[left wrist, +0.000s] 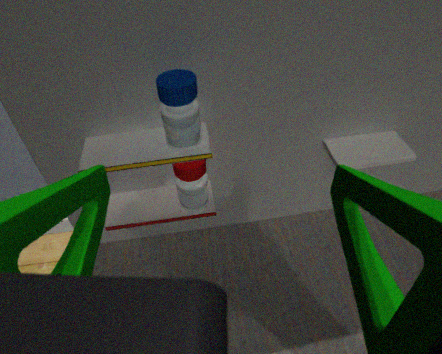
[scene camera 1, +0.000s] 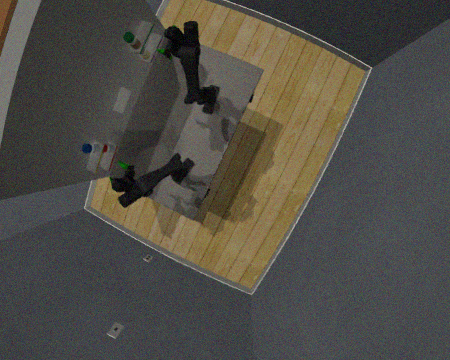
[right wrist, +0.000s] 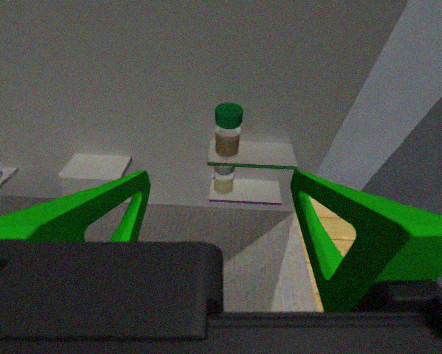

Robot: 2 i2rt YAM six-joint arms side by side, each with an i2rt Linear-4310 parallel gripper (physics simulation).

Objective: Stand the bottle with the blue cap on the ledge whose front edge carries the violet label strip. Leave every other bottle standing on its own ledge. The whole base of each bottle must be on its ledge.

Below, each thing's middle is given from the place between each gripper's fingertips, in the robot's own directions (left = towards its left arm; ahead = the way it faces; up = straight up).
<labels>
The green-strip ledge [right wrist: 258,153] lies 270 mm ahead of my right hand, 210 mm below it and 70 mm to the right of it. The rest, counted from my right hand: blue-capped bottle [left wrist: 177,89] (660 mm to the left, 300 mm ahead, 150 mm below); then violet-strip ledge [right wrist: 243,190] (350 mm below, 270 mm ahead, 70 mm to the right); then plain white ledge [left wrist: 369,150] (320 mm to the left, 290 mm ahead, 280 mm below).
Now: the blue-capped bottle 300 mm ahead of my left hand and 160 mm below it. Round my left hand: red-strip ledge [left wrist: 160,203]: 360 mm below, 310 mm ahead, 60 mm to the left; yellow-strip ledge [left wrist: 139,146]: 310 mm ahead, 220 mm below, 60 mm to the left; red-capped bottle [left wrist: 191,179]: 300 mm below, 300 mm ahead.
</labels>
